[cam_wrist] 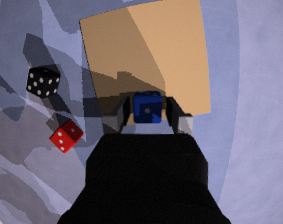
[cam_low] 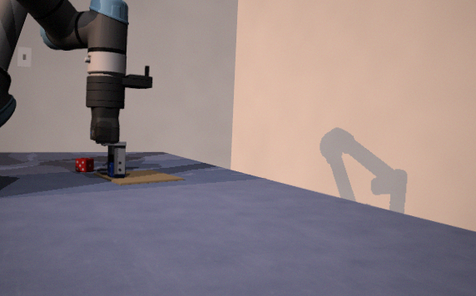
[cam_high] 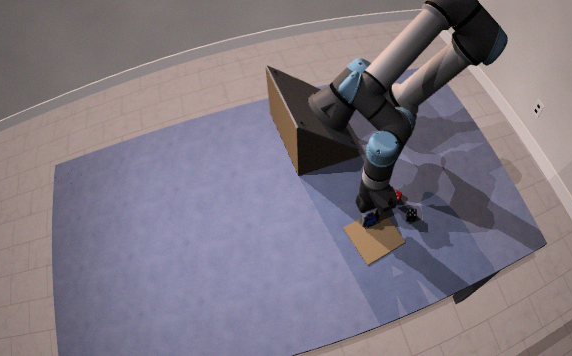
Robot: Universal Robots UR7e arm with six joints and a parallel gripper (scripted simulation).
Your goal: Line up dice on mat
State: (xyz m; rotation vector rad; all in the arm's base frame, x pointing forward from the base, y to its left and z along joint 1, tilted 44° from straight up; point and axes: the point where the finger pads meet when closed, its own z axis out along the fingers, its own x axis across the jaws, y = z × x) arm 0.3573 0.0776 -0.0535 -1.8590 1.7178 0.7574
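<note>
Now: hand 10 mm above the blue die. Also, from my hand: red die: 110 mm to the left, 50 mm behind, 20 mm below; then tan mat: 50 mm ahead, 30 mm below; then black die: 130 mm to the left, 30 mm ahead, 20 mm below.
</note>
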